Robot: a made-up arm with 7 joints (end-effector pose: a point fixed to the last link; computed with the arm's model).
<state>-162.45 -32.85 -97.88 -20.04 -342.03 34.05 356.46</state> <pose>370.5 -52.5 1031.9 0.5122 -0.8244 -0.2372 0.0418</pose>
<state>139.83 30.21 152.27 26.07 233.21 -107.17 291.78</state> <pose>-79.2 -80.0 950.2 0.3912 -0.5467 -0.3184 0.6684</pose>
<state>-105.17 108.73 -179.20 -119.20 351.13 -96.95 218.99</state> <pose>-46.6 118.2 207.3 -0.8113 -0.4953 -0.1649 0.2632</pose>
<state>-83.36 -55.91 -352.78 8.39 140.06 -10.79 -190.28</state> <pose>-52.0 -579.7 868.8 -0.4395 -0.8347 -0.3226 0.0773</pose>
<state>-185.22 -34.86 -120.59 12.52 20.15 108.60 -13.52</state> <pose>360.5 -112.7 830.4 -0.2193 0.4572 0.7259 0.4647</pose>
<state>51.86 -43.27 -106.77 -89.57 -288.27 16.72 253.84</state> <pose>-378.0 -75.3 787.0 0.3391 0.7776 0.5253 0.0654</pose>
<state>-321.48 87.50 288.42 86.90 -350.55 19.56 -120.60</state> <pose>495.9 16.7 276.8 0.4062 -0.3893 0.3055 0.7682</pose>
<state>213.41 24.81 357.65 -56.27 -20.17 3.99 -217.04</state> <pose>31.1 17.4 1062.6 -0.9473 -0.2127 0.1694 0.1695</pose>
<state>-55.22 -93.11 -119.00 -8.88 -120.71 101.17 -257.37</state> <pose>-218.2 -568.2 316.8 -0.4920 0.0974 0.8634 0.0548</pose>
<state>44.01 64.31 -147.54 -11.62 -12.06 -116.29 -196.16</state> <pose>355.5 -431.4 499.9 0.1300 0.1136 0.7908 0.5872</pose>
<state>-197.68 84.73 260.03 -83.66 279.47 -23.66 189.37</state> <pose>-521.0 200.9 309.2 0.3053 0.3677 -0.3954 0.7844</pose>
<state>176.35 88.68 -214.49 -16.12 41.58 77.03 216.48</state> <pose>-669.1 -96.6 470.0 0.1997 0.9544 0.1393 0.1729</pose>
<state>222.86 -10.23 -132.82 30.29 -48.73 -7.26 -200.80</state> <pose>79.1 -249.8 1073.7 -0.2000 -0.9394 -0.2701 0.0677</pose>
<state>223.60 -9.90 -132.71 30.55 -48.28 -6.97 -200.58</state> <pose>73.1 -249.6 1073.9 -0.2115 -0.9364 -0.2717 0.0676</pose>
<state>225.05 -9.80 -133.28 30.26 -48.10 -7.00 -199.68</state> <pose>67.8 -249.3 1075.2 -0.2271 -0.9336 -0.2692 0.0664</pose>
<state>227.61 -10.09 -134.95 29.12 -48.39 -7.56 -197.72</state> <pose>63.8 -248.9 1077.9 -0.2487 -0.9308 -0.2604 0.0631</pose>
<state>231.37 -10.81 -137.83 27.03 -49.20 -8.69 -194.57</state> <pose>60.6 -248.6 1082.0 -0.2764 -0.9274 -0.2453 0.0568</pose>
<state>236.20 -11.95 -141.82 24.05 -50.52 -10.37 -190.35</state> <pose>56.9 -249.0 1086.7 -0.3089 -0.9228 -0.2256 0.0462</pose>
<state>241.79 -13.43 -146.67 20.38 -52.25 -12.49 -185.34</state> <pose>50.9 -250.3 1091.2 -0.3435 -0.9162 -0.2040 0.0300</pose>
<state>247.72 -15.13 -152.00 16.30 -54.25 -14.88 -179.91</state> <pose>41.2 -252.3 1094.7 -0.3775 -0.9076 -0.1838 0.0080</pose>
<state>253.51 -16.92 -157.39 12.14 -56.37 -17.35 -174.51</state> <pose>27.4 -254.4 1096.6 0.4078 0.8974 0.1674 0.0188</pose>
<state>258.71 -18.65 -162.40 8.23 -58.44 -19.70 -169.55</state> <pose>10.9 -256.2 1096.9 0.4327 0.8867 0.1561 0.0479</pose>
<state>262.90 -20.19 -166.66 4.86 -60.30 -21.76 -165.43</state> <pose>-5.8 -257.4 1095.8 0.4499 0.8772 0.1495 0.0757</pose>
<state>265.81 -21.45 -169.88 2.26 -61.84 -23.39 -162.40</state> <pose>-19.5 -258.5 1093.9 0.4591 0.8706 0.1470 0.0987</pose>
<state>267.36 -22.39 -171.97 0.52 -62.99 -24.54 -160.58</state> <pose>-28.1 -260.4 1091.7 0.4603 0.8679 0.1471 0.1148</pose>
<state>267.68 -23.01 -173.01 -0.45 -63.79 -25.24 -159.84</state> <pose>-30.8 -262.7 1089.9 0.4546 0.8695 0.1486 0.1238</pose>
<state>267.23 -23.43 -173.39 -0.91 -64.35 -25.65 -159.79</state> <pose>-29.5 -265.6 1088.4 0.4447 0.8736 0.1508 0.1279</pose>
